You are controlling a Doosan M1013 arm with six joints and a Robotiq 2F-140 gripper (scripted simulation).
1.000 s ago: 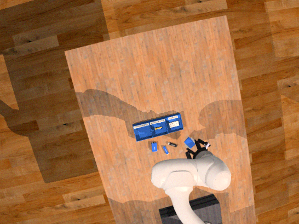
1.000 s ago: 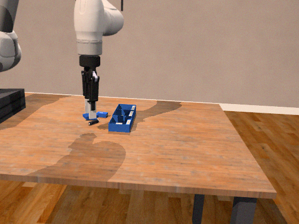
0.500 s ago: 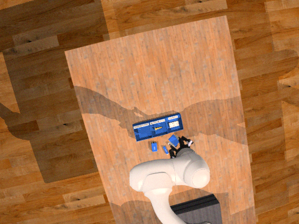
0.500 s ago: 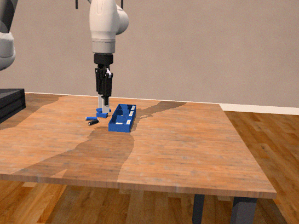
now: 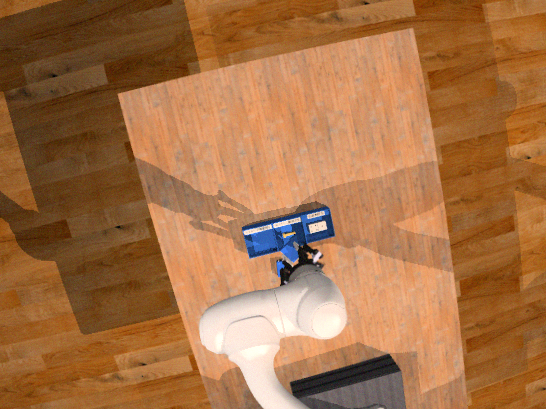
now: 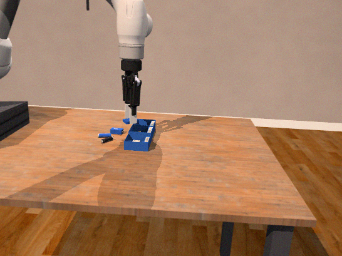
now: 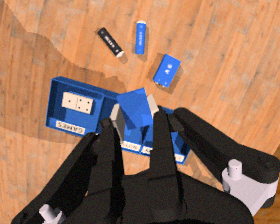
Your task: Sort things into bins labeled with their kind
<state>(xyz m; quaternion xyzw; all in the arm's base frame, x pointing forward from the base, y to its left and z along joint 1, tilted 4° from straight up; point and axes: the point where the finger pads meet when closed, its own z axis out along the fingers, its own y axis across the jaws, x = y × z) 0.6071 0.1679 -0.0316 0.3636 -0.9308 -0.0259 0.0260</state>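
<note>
Right now the blue three-compartment bin row is 40 mm ahead of my hand and 70 mm below it. From my hand the other things lie so: blue rectangular battery: 60 mm behind, 20 mm to the left, 80 mm below; then small yellow piece: 30 mm ahead, 80 mm below; then flat blue square: 30 mm below.
</note>
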